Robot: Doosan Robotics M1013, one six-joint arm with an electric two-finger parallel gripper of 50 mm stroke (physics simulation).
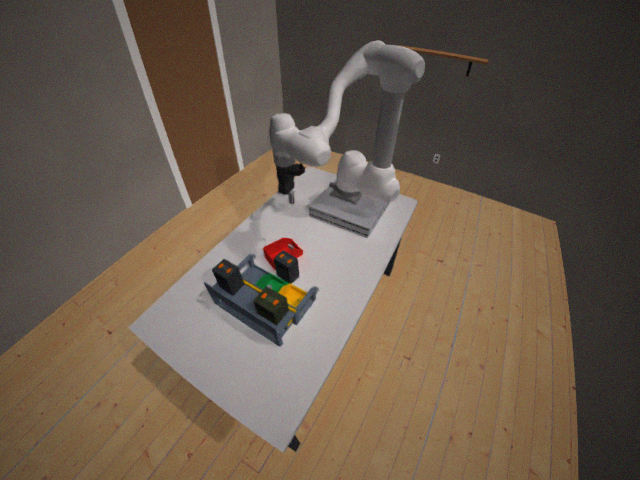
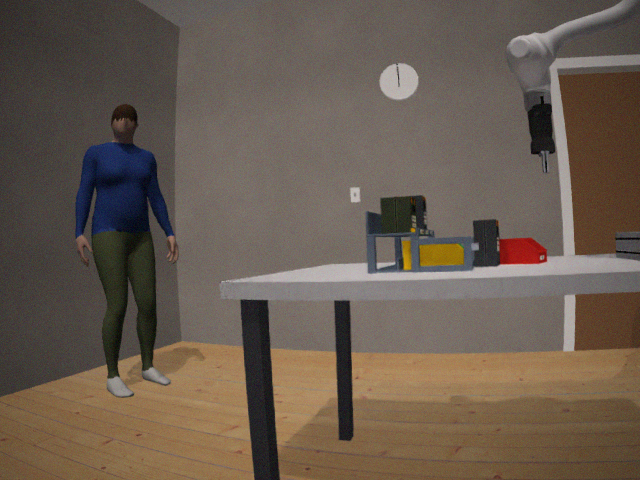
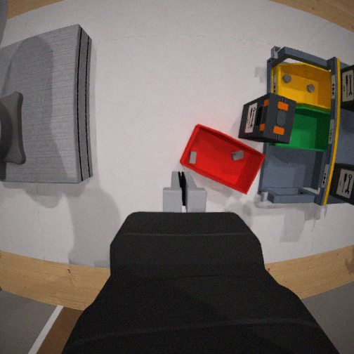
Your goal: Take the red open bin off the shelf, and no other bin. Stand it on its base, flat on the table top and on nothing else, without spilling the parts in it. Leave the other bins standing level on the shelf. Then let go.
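Frame: origin at the arm's base, x ahead, y left, z up, level; millimetres.
Where they show: gripper, between the fingertips: (image 1: 291, 202) (image 2: 546, 172); arm's base, origin of its link: (image 1: 348, 192).
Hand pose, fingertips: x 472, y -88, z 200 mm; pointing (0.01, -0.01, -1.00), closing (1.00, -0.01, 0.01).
Note:
Each offset is from my fingertips to the top centre of the thing. "pt": to the spot under its first point.
The red bin @(109 mm ahead, 1 mm right, 198 mm down) (image 1: 281, 248) (image 2: 521, 251) (image 3: 220, 162) rests upright, base down, on the table top (image 1: 242, 372) (image 2: 413, 287) (image 3: 140, 90), turned at an angle in front of the shelf @(pt 515 mm ahead, 94 mm left, 123 mm down) (image 1: 240, 308) (image 3: 290, 175). Two grey parts show inside it. One corner is very near the shelf front and a dark case; contact cannot be told. My gripper (image 1: 292, 198) (image 2: 545, 167) (image 3: 180, 182) is shut and empty, high above the table, apart from the bin. The green bin @(342 mm ahead, 81 mm left, 192 mm down) (image 1: 267, 282) (image 3: 312, 127) and yellow bin @(344 mm ahead, 193 mm left, 192 mm down) (image 1: 294, 295) (image 3: 302, 90) sit level in the shelf beside an empty bay.
A dark case with orange latches @(204 mm ahead, 91 mm left, 141 mm down) (image 1: 286, 267) (image 2: 485, 242) (image 3: 267, 119) stands on the table before the green bin. Two more cases, one dark @(432 mm ahead, 40 mm right, 49 mm down) (image 1: 227, 277) (image 3: 345, 180) and one olive @(444 mm ahead, 191 mm left, 74 mm down) (image 1: 270, 305) (image 2: 395, 214), stand on the shelf's upper level. The grey robot base plinth (image 1: 346, 209) (image 3: 55, 110) stands behind.

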